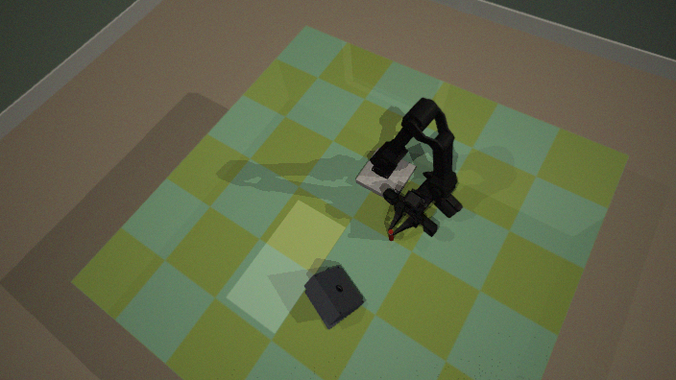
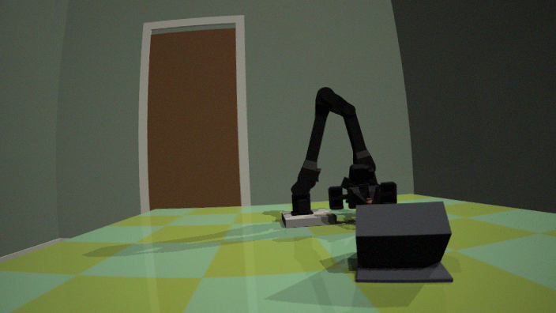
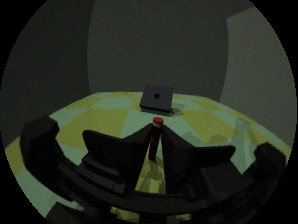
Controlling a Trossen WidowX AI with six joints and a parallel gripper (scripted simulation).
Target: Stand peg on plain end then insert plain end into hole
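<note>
Now: the red peg 1 cm below my gripper tip. Also, from my gripper tip: dark sloped panel: 24 cm ahead, 4 cm to the right, 2 cm below.
</note>
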